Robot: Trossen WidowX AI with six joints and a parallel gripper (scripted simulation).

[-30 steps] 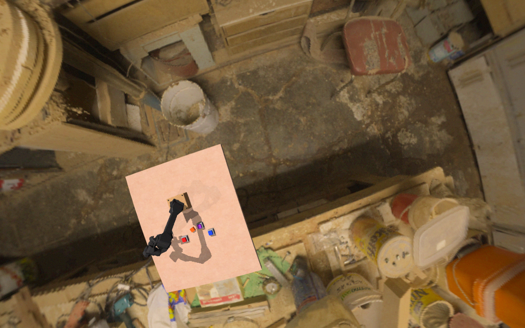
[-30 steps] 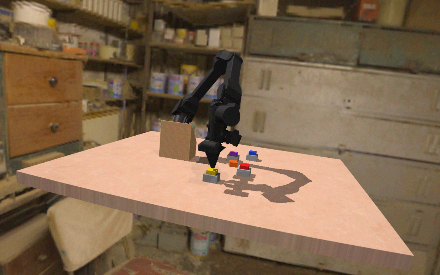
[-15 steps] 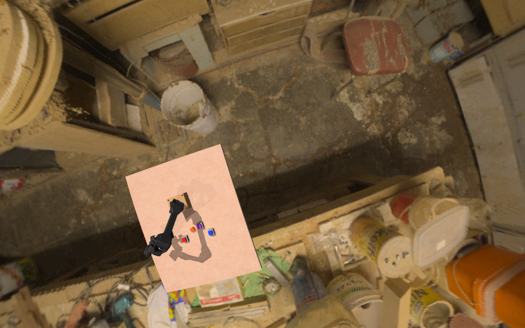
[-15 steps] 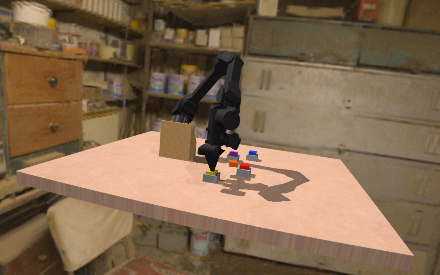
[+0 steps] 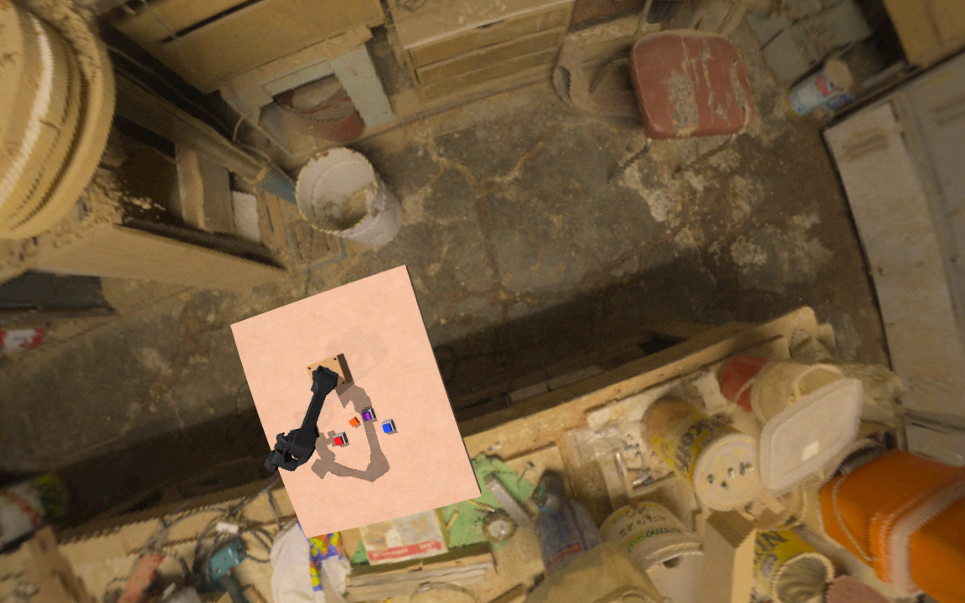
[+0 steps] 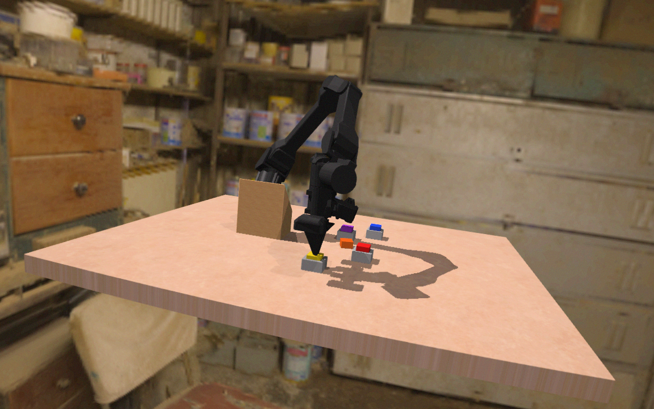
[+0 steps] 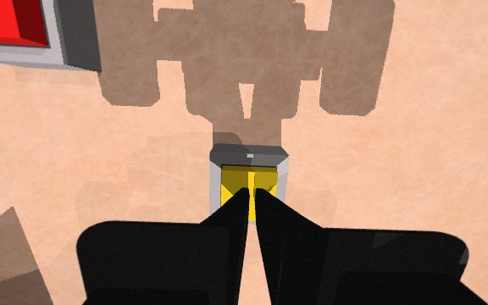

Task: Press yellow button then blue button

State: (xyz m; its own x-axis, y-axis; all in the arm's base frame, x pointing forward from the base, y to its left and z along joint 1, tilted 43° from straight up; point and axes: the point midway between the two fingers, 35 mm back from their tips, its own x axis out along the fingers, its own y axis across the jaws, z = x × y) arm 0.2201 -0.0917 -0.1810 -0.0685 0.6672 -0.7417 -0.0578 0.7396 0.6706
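The yellow button is 10 mm below my gripper tip. The rest, counted from my gripper tip: orange block: 210 mm to the left, 20 mm below, 20 mm ahead; then purple button: 290 mm to the left; then red button: 130 mm to the left, 80 mm ahead.
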